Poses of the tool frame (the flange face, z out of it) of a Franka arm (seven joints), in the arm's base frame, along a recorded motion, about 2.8 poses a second.
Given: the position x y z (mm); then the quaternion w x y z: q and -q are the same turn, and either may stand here.
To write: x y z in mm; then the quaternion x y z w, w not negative. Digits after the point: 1 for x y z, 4 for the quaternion.
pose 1, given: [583.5 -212.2 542.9 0.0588 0.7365 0.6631 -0.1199]
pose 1, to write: [583.5 -212.2 542.9 0.7365 0.6631 -0.1199 0.0588]
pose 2, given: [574.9 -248.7 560.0 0.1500 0.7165 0.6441 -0.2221]
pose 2, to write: [574.9 -248.7 560.0 0.7165 0.6441 -0.2221 0.1500]
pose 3, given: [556.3 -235.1 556.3 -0.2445 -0.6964 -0.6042 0.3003]
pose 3, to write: [556.3 -235.1 556.3 0.6964 0.6042 -0.3003 0.2445]
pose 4, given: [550.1 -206.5 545.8 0.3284 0.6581 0.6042 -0.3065]
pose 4, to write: [550.1 -206.5 545.8 0.6581 0.6042 -0.3065 0.3284]
